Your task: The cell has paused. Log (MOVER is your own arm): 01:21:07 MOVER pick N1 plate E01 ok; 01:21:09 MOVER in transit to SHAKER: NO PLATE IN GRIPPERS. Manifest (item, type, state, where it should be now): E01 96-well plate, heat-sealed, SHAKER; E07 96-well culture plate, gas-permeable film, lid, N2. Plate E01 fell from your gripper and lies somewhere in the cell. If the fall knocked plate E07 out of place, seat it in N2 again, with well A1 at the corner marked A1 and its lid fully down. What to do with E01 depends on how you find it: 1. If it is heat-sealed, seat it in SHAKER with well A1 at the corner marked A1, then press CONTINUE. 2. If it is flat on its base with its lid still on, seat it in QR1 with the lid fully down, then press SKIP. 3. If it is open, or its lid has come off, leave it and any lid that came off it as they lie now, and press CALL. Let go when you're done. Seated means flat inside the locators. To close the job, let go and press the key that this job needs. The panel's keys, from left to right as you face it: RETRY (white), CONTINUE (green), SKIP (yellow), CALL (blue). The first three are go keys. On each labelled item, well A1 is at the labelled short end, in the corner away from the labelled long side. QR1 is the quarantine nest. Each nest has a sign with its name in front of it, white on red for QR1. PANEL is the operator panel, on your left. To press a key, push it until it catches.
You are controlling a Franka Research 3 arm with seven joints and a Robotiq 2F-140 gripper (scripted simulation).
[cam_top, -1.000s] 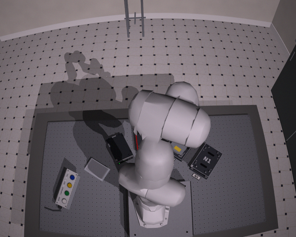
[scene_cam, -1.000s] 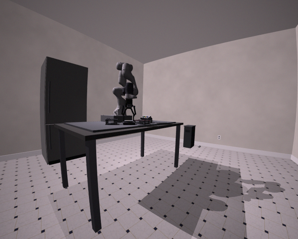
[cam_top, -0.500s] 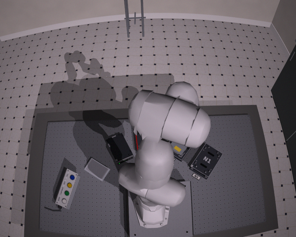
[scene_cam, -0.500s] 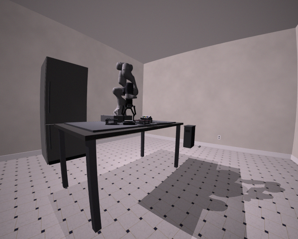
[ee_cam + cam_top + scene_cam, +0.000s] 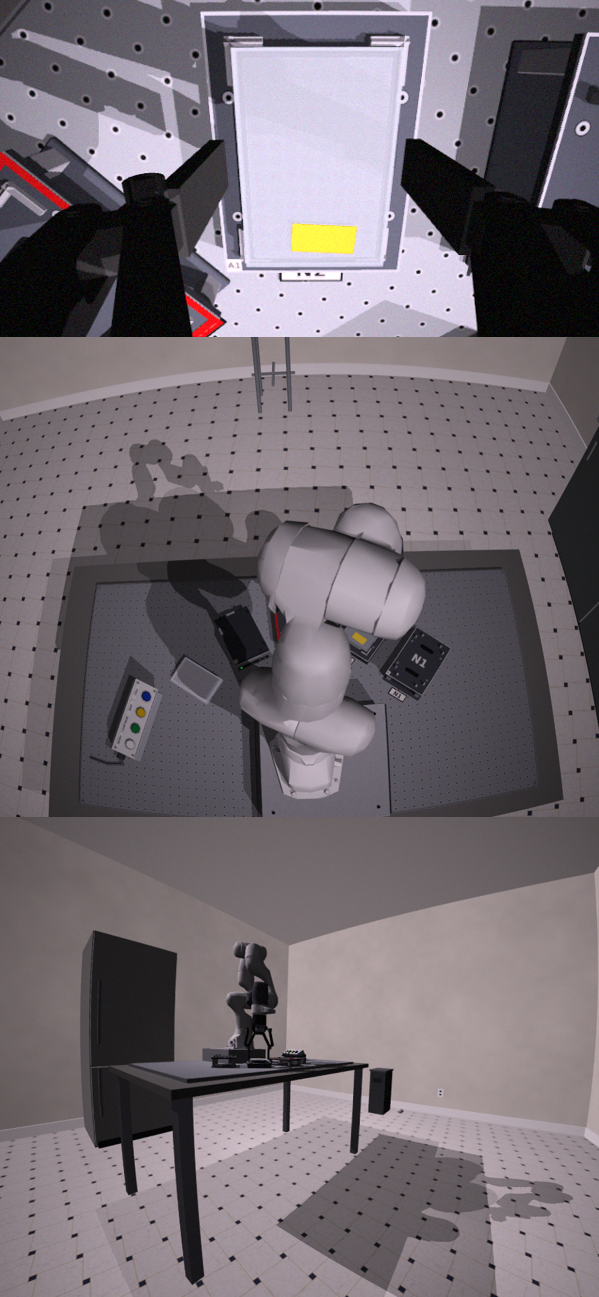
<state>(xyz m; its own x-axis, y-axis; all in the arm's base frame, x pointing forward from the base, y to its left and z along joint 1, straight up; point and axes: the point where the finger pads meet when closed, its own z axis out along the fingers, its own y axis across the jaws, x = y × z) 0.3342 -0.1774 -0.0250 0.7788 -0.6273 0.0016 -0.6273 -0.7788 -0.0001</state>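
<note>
Right now my hand is 2 cm above the lidded culture plate. Round my hand: grey N2 nest: 5 cm below; A1 corner mark: 3 cm behind, 9 cm to the left, 4 cm below; plate E01: 13 cm behind, 47 cm to the left, 5 cm below.
</note>
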